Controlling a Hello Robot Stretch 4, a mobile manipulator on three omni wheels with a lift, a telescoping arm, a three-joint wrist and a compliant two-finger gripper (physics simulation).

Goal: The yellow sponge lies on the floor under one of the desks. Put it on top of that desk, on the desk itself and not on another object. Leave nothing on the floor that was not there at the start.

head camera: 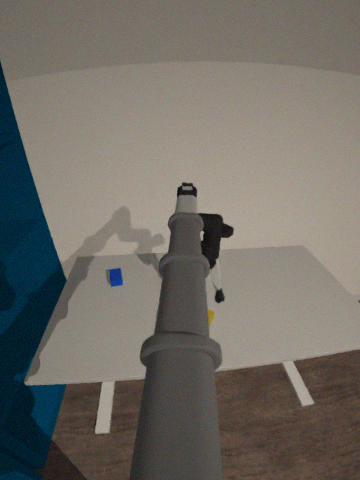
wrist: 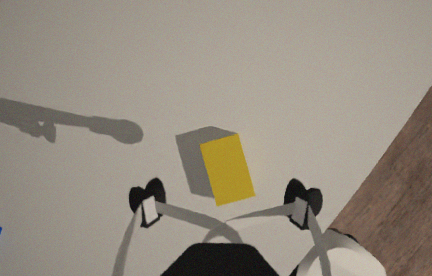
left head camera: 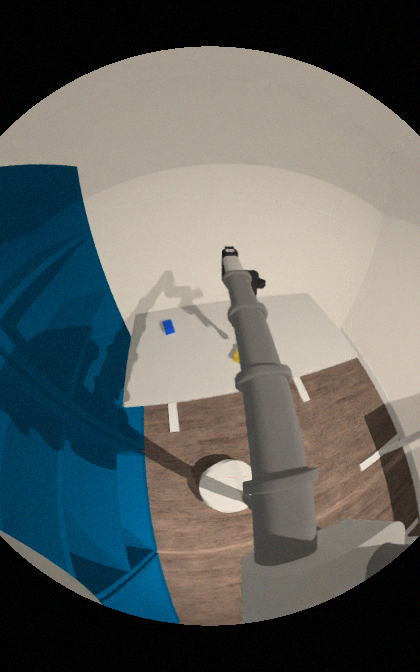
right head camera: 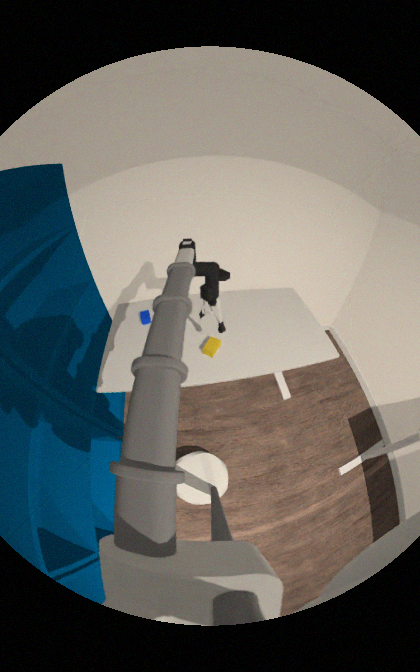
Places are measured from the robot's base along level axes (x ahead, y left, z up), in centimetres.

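Where they show: gripper, between the fingertips: (wrist: 224,194).
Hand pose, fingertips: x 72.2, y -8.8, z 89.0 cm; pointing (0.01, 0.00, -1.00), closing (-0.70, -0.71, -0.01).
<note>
Each offset is from my fingertips to the top centre of the thing. Level surfaces: height alone.
The yellow sponge @[dx +0.0, dy -0.1, dz -15.2 cm] (head camera: 210,316) (left head camera: 237,356) (right head camera: 211,346) (wrist: 227,169) rests on the light grey desk top @[dz -19.8 cm] (head camera: 280,310) (left head camera: 310,335) (right head camera: 280,330) (wrist: 300,75), with its shadow beside it. In the head camera view and the left head camera view the arm hides part of it. My gripper (right head camera: 212,322) (wrist: 224,194) is open and empty. Its fingers stand apart from the sponge, above the desk top and towards the wall side. In the wrist view the whole sponge top shows ahead of and between the two fingertips, with no finger touching it.
A small blue block @[dx +25.4, dy +45.2, dz -15.2 cm] (head camera: 116,277) (left head camera: 168,327) (right head camera: 145,317) lies on the desk's left part. A large blue panel (head camera: 25,280) (left head camera: 60,400) (right head camera: 50,400) stands at the left. A round white object (left head camera: 225,485) (right head camera: 205,477) is on the wooden floor in front. A wall is behind the desk.
</note>
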